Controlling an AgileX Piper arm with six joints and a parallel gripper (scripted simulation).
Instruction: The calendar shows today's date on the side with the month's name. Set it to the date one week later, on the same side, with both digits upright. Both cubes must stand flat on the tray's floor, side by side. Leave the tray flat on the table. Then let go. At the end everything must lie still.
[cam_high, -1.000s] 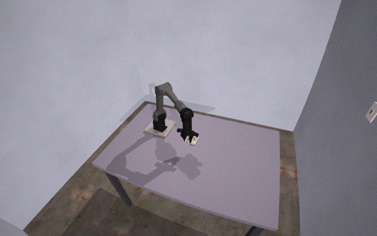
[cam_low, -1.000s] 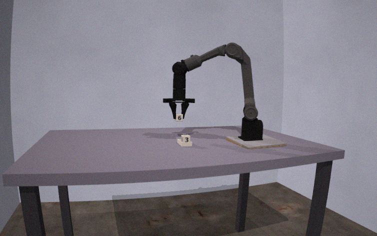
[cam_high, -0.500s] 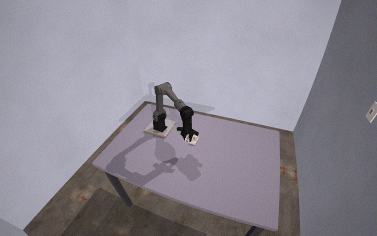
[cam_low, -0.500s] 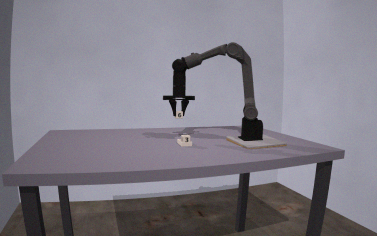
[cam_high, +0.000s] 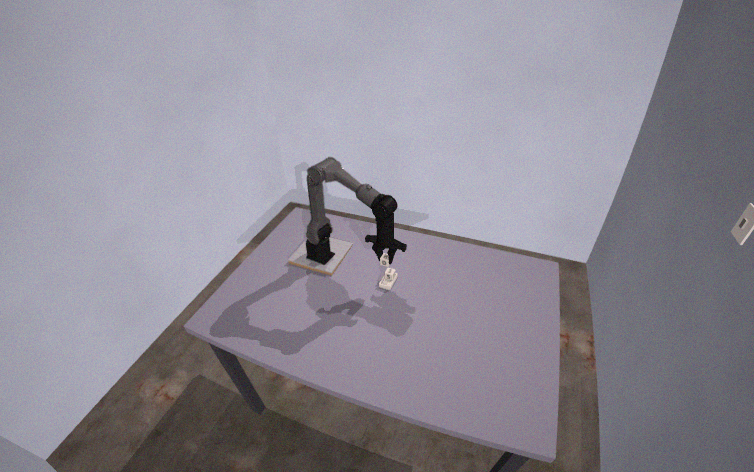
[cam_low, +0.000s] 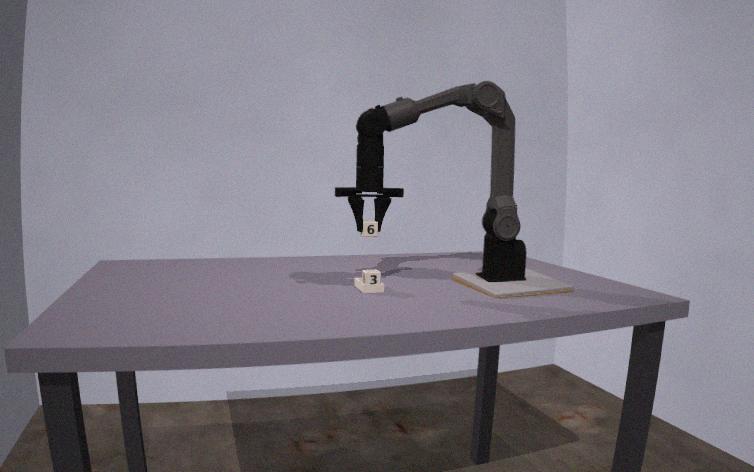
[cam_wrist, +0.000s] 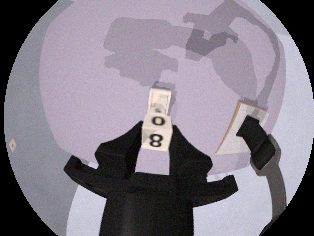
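The tray is 120 mm below my hand and 20 mm to the left of it. Round my hand: cream cube (right at my hand).
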